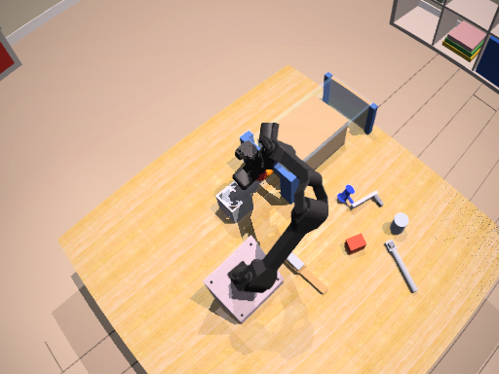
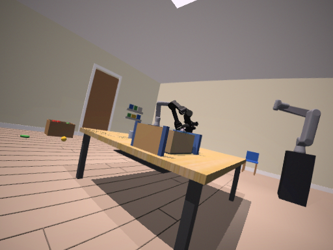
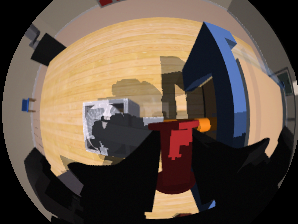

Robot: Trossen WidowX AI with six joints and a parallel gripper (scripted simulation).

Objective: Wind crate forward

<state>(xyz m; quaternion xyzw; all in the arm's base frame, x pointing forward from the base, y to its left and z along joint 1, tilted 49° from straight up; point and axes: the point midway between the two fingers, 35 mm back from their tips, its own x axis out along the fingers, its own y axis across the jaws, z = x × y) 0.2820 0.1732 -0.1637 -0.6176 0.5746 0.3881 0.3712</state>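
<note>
Right now the crank handle is 40 mm behind my gripper tip, 10 mm to the right of it and 30 mm below it. The rest, counted from my gripper tip: blue steel frame (60 mm ahead, 20 mm below); then winch (120 mm behind, 10 mm to the right, 100 mm below); then red knob (20 mm to the right).
</note>
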